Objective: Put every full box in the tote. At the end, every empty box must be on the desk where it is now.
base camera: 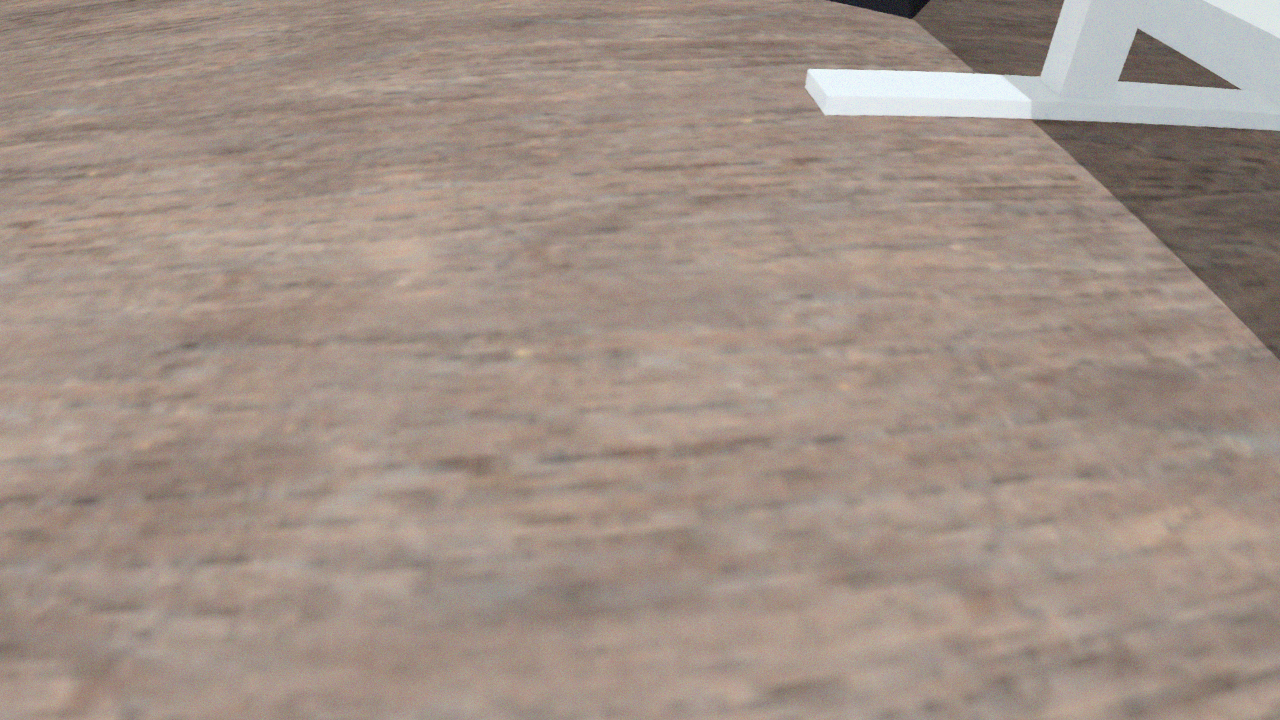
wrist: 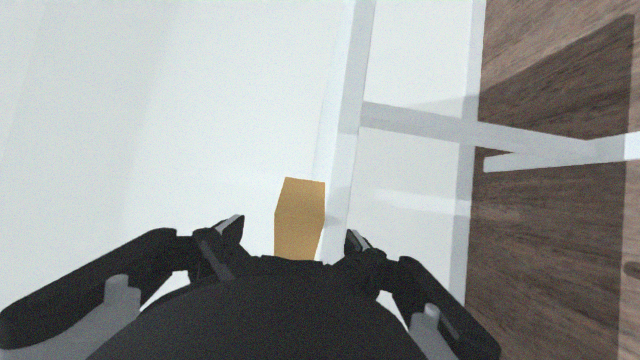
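A tan-orange box stands on the white desk, close to its edge, in the lower middle of the wrist view. Whether it is full or empty cannot be told; its lower end is hidden behind the gripper body. My gripper is open, with its fingertips apart to the left and right of the box in the picture and nothing held. The right fingertip shows over the desk's edge strip. The gripper does not show in the base view. The tote does not show in either view.
White desk framework with a crossbar lies right of the desk edge, over the wood floor. In the base view, a white desk foot rests on the floor at upper right. Part of a dark object shows at the top edge.
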